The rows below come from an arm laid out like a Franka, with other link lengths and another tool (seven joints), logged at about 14 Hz.
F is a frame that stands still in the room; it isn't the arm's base.
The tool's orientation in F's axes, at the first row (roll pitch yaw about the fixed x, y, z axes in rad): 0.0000, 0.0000, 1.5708
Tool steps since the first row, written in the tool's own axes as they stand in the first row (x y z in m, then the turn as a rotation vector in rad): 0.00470, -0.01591, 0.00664, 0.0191, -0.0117, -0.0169; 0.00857, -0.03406, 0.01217, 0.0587, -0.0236, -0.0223; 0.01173, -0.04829, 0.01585, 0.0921, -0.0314, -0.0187; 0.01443, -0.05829, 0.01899, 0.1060, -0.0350, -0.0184; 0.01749, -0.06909, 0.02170, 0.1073, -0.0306, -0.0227; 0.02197, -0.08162, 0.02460, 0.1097, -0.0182, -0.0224; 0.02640, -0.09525, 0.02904, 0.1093, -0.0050, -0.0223; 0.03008, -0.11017, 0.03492, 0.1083, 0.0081, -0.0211
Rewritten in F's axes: 0.01591, 0.00470, 0.00664, 0.0117, 0.0191, -0.0169; 0.03406, 0.00857, 0.01217, 0.0236, 0.0587, -0.0223; 0.04829, 0.01173, 0.01585, 0.0314, 0.0921, -0.0187; 0.05829, 0.01443, 0.01899, 0.0350, 0.1060, -0.0184; 0.06909, 0.01749, 0.02170, 0.0306, 0.1073, -0.0227; 0.08162, 0.02197, 0.02460, 0.0182, 0.1097, -0.0224; 0.09525, 0.02640, 0.02904, 0.0050, 0.1093, -0.0223; 0.11017, 0.03008, 0.03492, -0.0081, 0.1083, -0.0211
